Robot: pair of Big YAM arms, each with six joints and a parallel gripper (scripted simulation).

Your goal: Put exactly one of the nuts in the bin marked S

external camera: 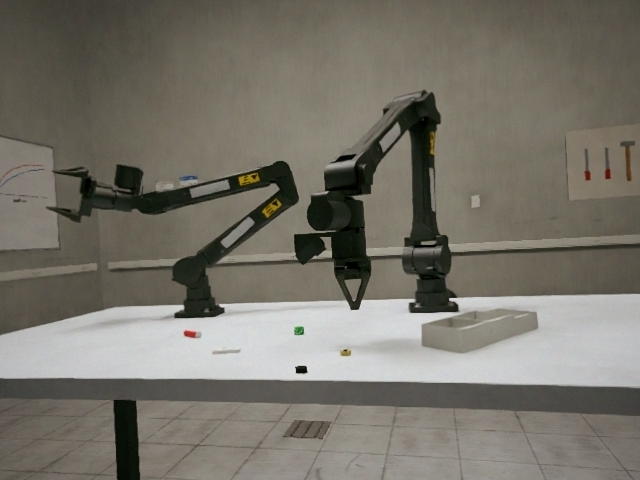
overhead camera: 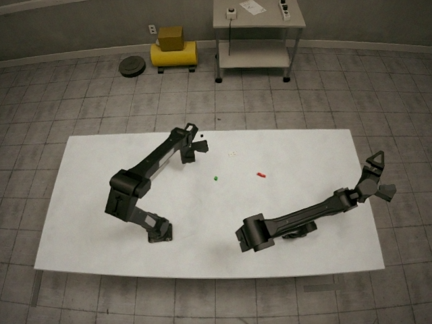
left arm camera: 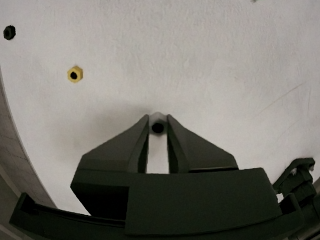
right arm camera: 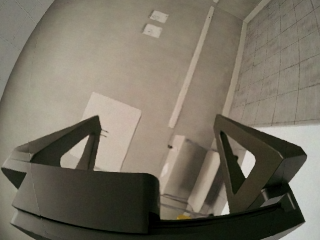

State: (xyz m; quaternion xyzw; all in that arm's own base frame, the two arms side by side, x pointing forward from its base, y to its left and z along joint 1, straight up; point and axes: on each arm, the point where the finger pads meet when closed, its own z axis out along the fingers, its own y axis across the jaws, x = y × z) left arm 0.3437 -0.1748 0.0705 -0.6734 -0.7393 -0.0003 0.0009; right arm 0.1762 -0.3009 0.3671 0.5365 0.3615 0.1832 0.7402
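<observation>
Now: left hand right at the grey nut. Round my left hand: black nut 190 mm ahead, 60 mm to the right, 70 mm below; yellow nut 90 mm ahead, 10 mm to the right, 70 mm below; green cube 80 mm behind, 130 mm to the right, 60 mm below.
</observation>
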